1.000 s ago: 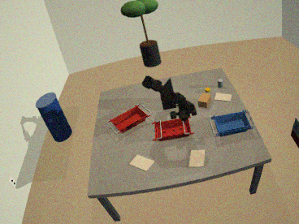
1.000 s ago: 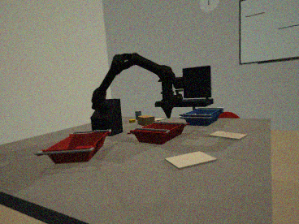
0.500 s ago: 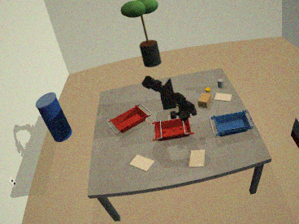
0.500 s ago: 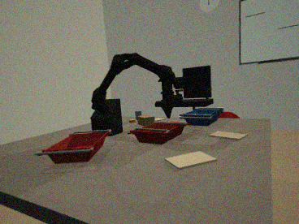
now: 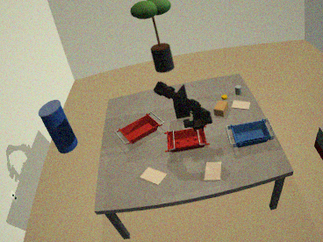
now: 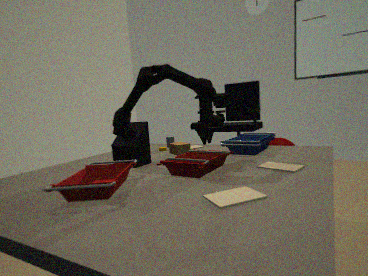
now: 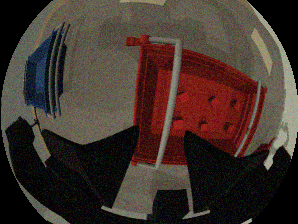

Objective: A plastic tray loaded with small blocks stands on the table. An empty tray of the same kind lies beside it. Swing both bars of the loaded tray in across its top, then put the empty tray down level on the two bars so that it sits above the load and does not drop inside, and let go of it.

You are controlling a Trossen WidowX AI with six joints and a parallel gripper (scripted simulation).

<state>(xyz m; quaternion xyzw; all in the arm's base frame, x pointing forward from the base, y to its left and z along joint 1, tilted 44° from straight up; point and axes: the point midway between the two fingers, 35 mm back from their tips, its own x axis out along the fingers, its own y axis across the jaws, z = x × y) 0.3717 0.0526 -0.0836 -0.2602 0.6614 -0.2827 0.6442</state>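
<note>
Now: the red tray 22 cm behind my gripper tip, 42 cm to the right of it and 5 cm below it. Round my gripper tip: grey cylinder: 49 cm behind, 43 cm to the left, 6 cm below; then small yellow piece: 46 cm behind, 29 cm to the left, 9 cm below; then tan block: 28 cm behind, 22 cm to the left, 7 cm below.
</note>
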